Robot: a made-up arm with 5 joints.
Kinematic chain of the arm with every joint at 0, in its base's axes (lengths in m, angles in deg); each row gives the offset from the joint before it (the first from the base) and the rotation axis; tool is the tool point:
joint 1: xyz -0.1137 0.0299 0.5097 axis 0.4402 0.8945 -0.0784
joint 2: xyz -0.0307 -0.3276 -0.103 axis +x
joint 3: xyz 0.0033 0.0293 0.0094 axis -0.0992 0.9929 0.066
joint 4: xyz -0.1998 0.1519 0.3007 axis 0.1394 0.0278 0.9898
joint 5: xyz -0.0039 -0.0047 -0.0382 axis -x
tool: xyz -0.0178 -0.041 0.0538
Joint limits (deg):
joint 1: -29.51..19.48
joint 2: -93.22..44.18
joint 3: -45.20..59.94
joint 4: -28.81..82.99
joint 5: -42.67..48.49
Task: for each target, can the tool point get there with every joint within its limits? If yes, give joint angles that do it. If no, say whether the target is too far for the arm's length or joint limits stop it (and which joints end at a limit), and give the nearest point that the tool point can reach.
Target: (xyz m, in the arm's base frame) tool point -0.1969 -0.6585 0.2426
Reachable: no: joint limits stop it (at a limit: joint 1, joint 2, joint 3, joint 4, joint 5) | nearest point -0.3714 -0.3457 0.1960 | short by 0.361 m
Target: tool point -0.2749 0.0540 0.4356
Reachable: yes | joints -22.68 -53.63 8.03 38.90 8.35
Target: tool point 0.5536 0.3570 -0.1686
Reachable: no: too far | nearest point 0.1102 -0.0047 0.2037 | short by 0.683 m
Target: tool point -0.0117 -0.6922 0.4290
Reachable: no: joint limits stop it (at a limit: joint 1, joint 2) | nearest point -0.0038 -0.4624 0.6401 | short by 0.312 m
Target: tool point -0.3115 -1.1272 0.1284
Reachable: no: too far | nearest point -0.3714 -0.3457 0.1960 | short by 0.787 m
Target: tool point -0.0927 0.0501 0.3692
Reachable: yes | joints 3.13 -69.32 40.07 68.18 -32.17
